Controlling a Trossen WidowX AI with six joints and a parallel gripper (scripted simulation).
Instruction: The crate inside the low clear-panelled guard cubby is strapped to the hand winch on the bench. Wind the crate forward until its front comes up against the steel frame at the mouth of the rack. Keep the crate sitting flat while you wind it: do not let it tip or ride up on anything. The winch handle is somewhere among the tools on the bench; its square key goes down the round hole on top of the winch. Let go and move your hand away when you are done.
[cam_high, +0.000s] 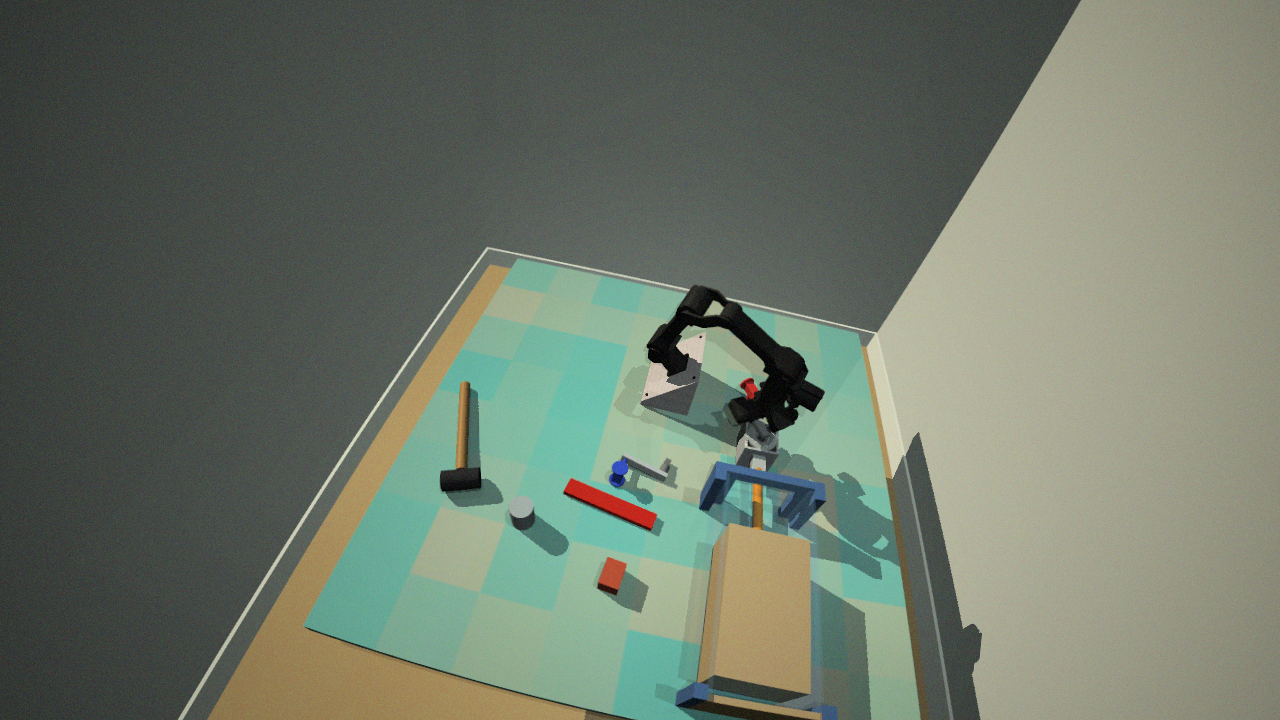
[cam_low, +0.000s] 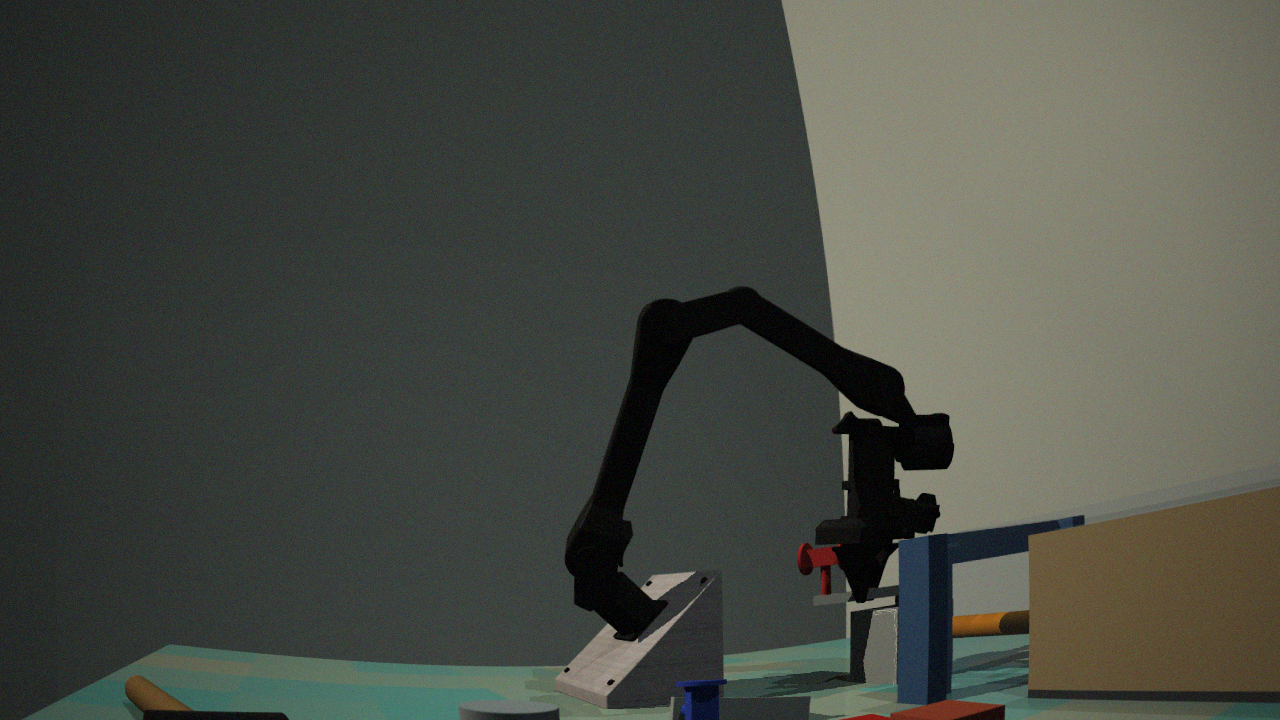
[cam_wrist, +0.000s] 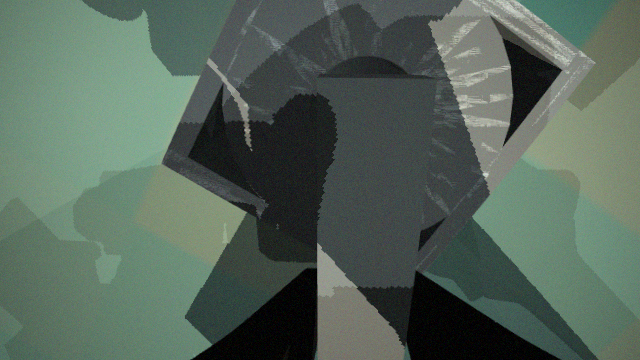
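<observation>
Right now the grey winch is 30 mm ahead of my gripper tip, 20 mm to the left of it and 70 mm below it. From my gripper tip the other things lie so: red knob 40 mm behind, 30 mm to the right, 50 mm above; blue steel frame 200 mm ahead, 30 mm to the left, 10 mm above; winch handle 10 mm behind, 10 mm to the right, 20 mm above.
</observation>
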